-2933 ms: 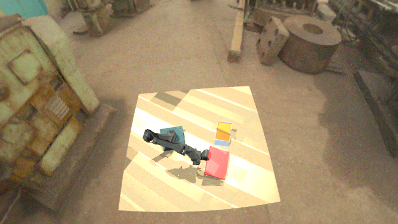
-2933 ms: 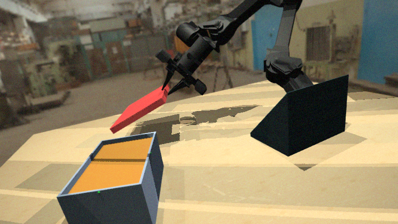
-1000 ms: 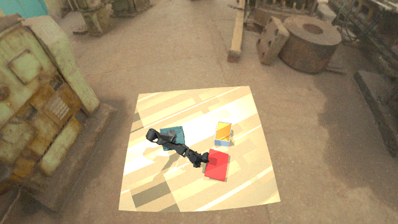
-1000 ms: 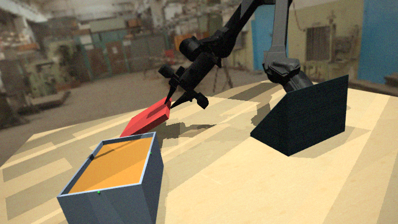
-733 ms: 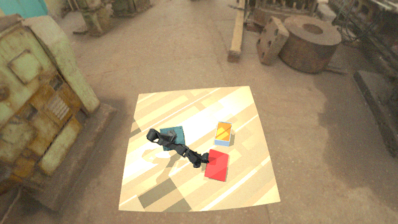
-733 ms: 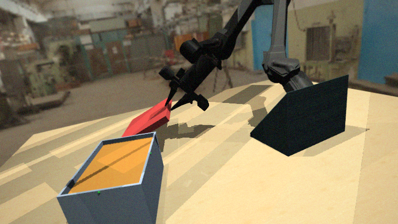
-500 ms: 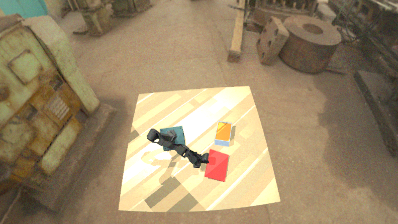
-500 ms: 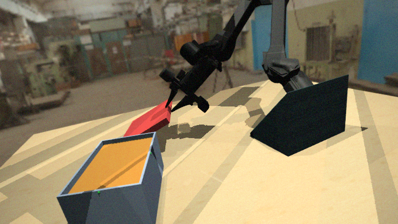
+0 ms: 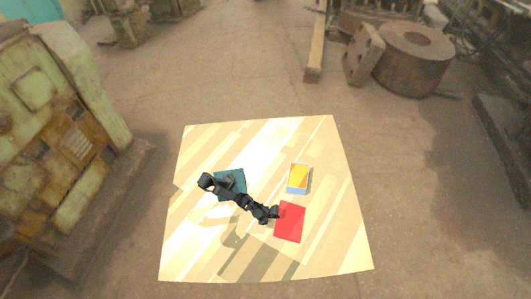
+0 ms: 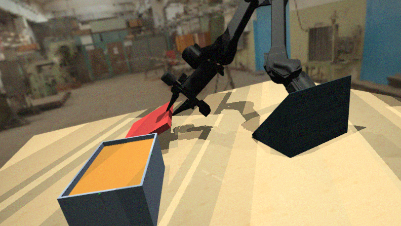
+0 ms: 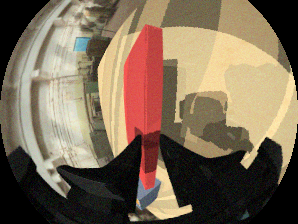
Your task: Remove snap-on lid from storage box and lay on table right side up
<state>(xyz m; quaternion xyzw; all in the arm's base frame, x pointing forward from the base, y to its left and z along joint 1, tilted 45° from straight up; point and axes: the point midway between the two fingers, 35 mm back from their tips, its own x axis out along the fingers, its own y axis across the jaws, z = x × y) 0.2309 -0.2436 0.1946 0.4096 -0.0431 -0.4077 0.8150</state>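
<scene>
Now: gripper tip 7 cm short of the red lid, 3 cm to the left of it and 3 cm above it. Round my gripper tip: storage box 20 cm ahead, 26 cm to the left, 2 cm below.
</scene>
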